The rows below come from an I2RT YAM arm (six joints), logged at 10 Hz.
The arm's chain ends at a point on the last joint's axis. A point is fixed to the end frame.
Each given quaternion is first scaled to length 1.
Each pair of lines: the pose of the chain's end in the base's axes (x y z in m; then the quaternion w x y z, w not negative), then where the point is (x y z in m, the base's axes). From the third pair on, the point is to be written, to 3 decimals.
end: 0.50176, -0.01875, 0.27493, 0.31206, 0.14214, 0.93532, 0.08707
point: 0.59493 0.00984 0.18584
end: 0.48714, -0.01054, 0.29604, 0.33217, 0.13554, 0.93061, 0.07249
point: 0.58365 0.01471 0.20954
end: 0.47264, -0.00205, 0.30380, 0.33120, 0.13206, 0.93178, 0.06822
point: 0.569 0.023 0.217
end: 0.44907, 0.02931, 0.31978, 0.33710, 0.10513, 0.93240, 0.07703
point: 0.545 0.059 0.234
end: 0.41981, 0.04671, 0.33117, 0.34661, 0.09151, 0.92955, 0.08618
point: 0.517 0.080 0.248
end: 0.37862, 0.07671, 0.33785, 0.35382, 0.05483, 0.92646, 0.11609
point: 0.475 0.121 0.259
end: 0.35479, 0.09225, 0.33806, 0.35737, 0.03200, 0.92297, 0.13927
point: 0.449 0.144 0.262
